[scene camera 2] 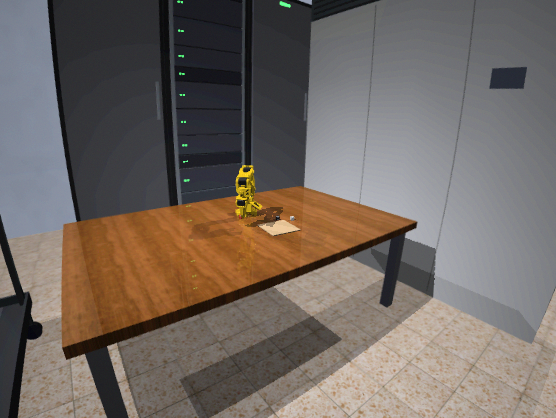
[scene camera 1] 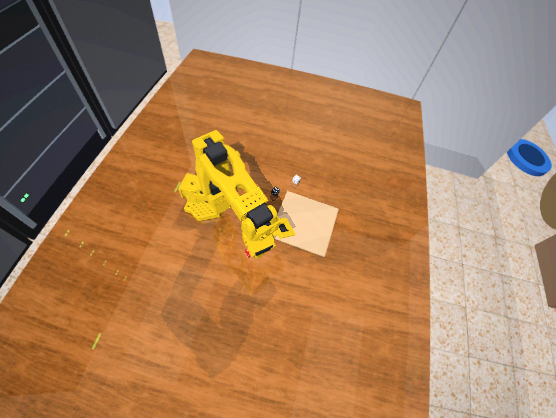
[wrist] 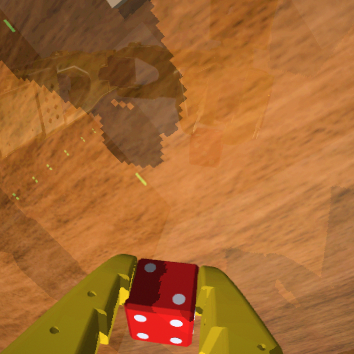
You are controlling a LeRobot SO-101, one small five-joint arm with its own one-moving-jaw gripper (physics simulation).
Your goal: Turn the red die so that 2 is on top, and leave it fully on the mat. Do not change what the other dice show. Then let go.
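Frame: origin at the arm's base, x ahead, y left, z up, level; millimetres.
Seen in the pictures: hand, tool point: (scene camera 2: pixel 244 216) (scene camera 1: pixel 252 247) (wrist: pixel 133 274); arm's base, link origin: (scene camera 2: pixel 248 214) (scene camera 1: pixel 214 204).
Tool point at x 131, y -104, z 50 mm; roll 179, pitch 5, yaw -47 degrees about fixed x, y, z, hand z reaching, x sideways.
Pixels of each thing's middle, then the offset from my tool point to it. Level surfaces: height alone.
- red die, body centre: (wrist: pixel 163 301) (scene camera 1: pixel 250 252) (scene camera 2: pixel 241 216) 1 mm back, 12 mm right, 1 mm down
- mat, body centre: (scene camera 1: pixel 304 222) (scene camera 2: pixel 278 227) 98 mm ahead, 119 mm left, 48 mm down
- black die, body centre: (scene camera 1: pixel 275 191) (scene camera 2: pixel 277 217) 6 mm ahead, 182 mm left, 42 mm down
- white die, body centre: (scene camera 1: pixel 296 179) (scene camera 2: pixel 292 218) 50 mm ahead, 236 mm left, 42 mm down
- wooden table, surface height: 49 mm down
The red die (scene camera 1: pixel 247 253) (scene camera 2: pixel 240 217) (wrist: pixel 162 290) is between the two jaws of my gripper (scene camera 1: pixel 250 255) (scene camera 2: pixel 241 216) (wrist: pixel 166 266), which is shut on it. In the wrist view a shaded two-pip face points toward the table and a brightly lit four-pip face is nearer the bottom of the picture. The die's faint reflection lies well apart from it, so it is held above the table, left of the mat (scene camera 1: pixel 312 225) (scene camera 2: pixel 280 229). The black die (scene camera 1: pixel 275 191) (scene camera 2: pixel 278 218) and the white die (scene camera 1: pixel 296 179) (scene camera 2: pixel 292 218) stand off the mat, near its upper left corner in scene camera 1. Their pips are too small to read.
The yellow arm (scene camera 1: pixel 240 187) (scene camera 2: pixel 245 185) stands on the wooden table (scene camera 1: pixel 350 325) (scene camera 2: pixel 150 280), with its forearm reaching close to the black die and the mat's left side. Dark server racks and grey cabinets stand beyond the table's edges.
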